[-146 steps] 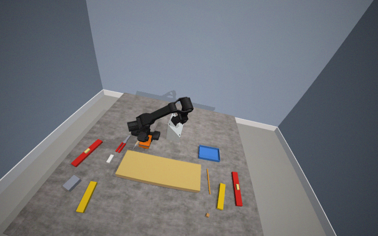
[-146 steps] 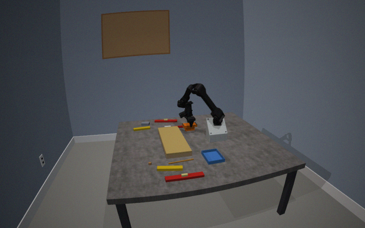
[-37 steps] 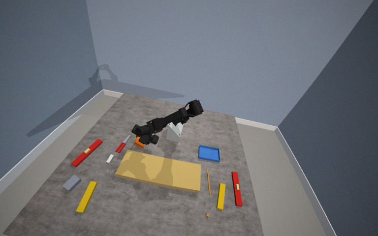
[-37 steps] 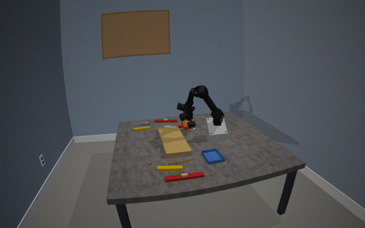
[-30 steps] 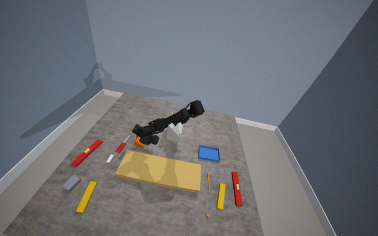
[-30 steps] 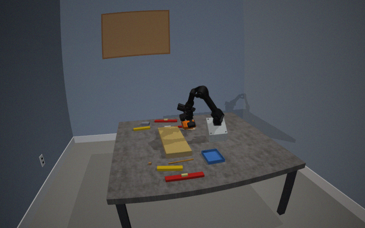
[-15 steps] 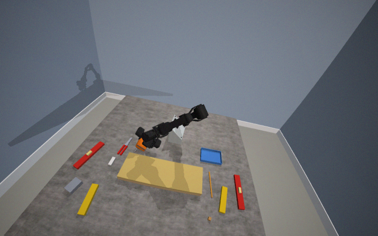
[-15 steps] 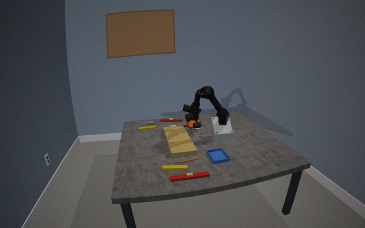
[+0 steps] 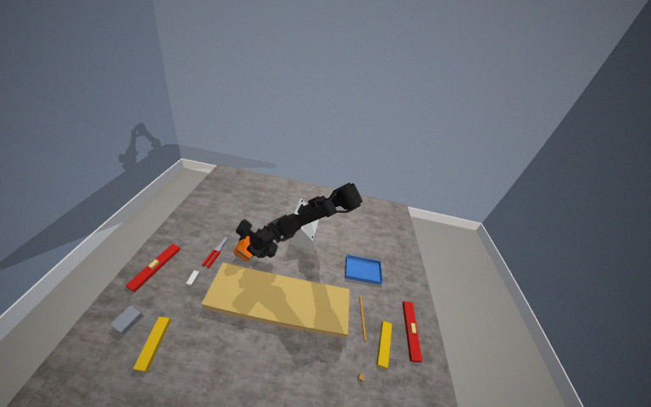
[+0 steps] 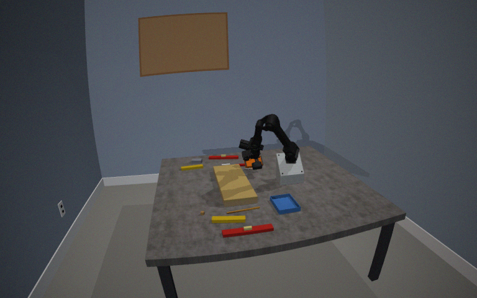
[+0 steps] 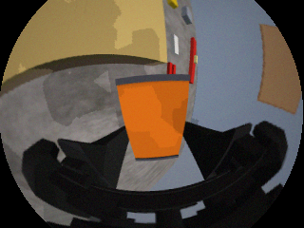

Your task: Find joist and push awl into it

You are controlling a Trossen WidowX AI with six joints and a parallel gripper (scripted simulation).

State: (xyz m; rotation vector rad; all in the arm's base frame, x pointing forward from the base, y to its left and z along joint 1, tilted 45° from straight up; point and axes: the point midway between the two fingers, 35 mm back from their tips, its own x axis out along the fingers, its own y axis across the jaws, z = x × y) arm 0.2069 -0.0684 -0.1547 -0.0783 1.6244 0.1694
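The wooden-handled tool lies 6 cm below my gripper tip, 4 cm to the right of it and 1 cm ahead of it. Also, from my gripper tip: grey block 41 cm ahead, 24 cm to the right, 5 cm below; then white piece 19 cm ahead, 14 cm to the right, 6 cm below; then orange stud finder 2 cm below, 2 cm ahead, 1 cm to the right.
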